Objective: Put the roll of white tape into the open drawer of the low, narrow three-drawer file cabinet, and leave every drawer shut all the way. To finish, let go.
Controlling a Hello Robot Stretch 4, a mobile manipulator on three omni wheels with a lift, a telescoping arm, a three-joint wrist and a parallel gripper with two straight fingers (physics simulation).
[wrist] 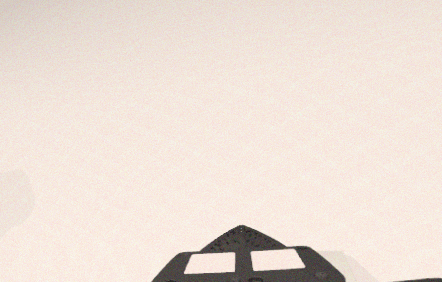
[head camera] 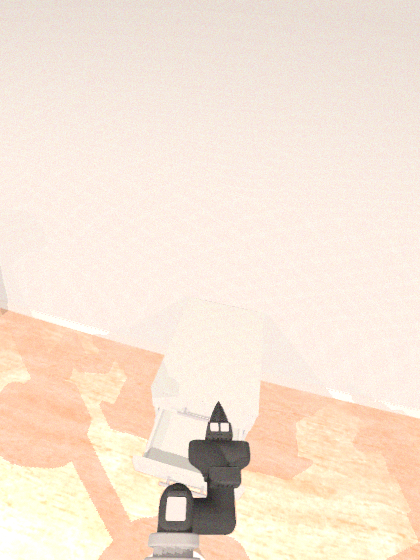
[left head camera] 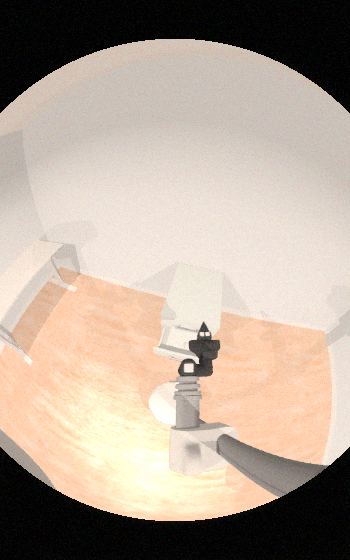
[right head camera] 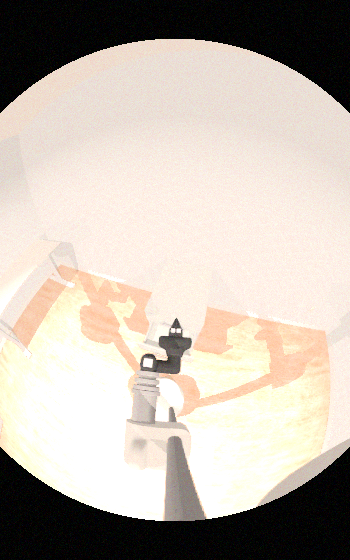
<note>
I see my gripper and a drawer.
My gripper shows as well in the wrist view.
</note>
